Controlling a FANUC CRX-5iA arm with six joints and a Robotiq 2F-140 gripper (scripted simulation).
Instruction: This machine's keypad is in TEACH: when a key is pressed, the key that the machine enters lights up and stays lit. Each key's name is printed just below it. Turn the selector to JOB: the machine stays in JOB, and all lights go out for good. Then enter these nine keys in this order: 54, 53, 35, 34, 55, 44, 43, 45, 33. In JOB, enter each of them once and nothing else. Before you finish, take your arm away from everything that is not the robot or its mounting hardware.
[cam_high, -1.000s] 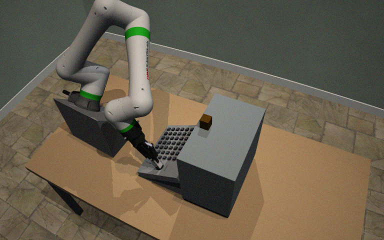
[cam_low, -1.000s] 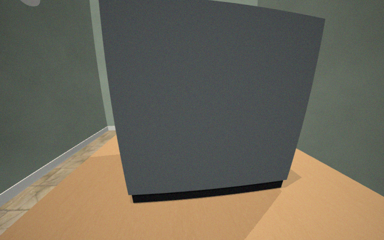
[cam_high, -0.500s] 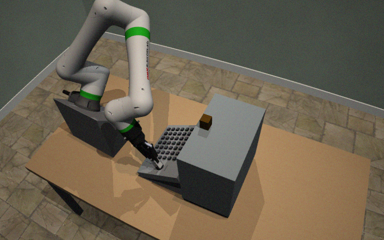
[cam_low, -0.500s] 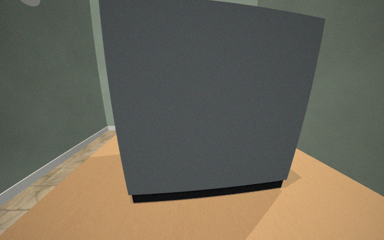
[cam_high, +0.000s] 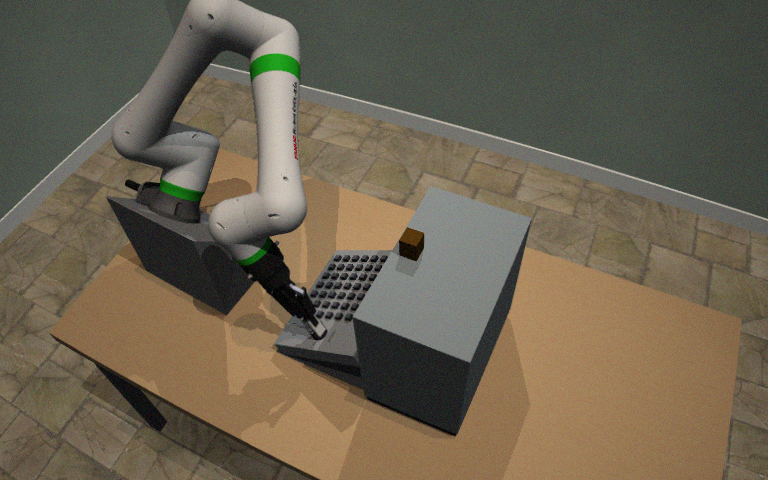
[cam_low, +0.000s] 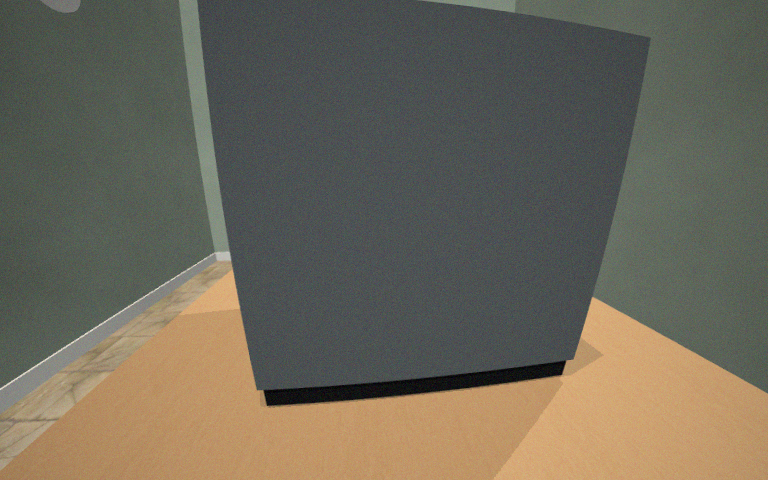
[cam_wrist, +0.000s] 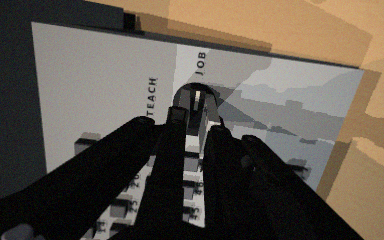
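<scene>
My hand is 10 mm short of the selector knob, 10 mm to the left of it and 20 mm above it. From my hand the other things lie so: sloped keypad: 30 mm ahead, 110 mm to the left, 70 mm below.
</scene>
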